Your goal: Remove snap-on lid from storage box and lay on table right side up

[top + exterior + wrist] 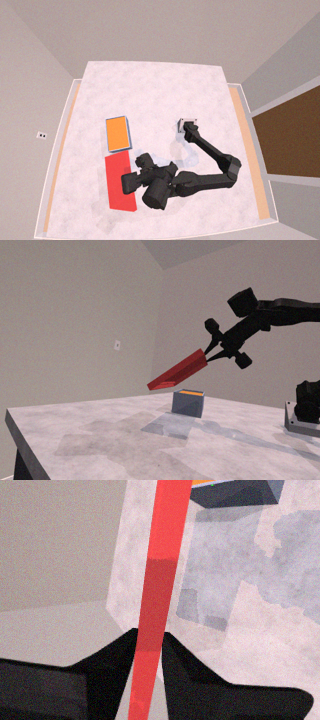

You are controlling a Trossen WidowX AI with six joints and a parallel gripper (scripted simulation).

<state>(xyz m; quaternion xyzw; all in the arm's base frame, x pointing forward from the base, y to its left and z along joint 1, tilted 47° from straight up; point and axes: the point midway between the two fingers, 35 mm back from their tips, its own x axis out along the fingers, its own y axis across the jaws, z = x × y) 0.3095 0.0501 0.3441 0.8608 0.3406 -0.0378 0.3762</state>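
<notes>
My gripper tip is 7 cm short of the lid, 5 cm above it and 1 cm to the right of it. Round my gripper tip: storage box (24 cm to the right, 18 cm below, 12 cm ahead).
</notes>
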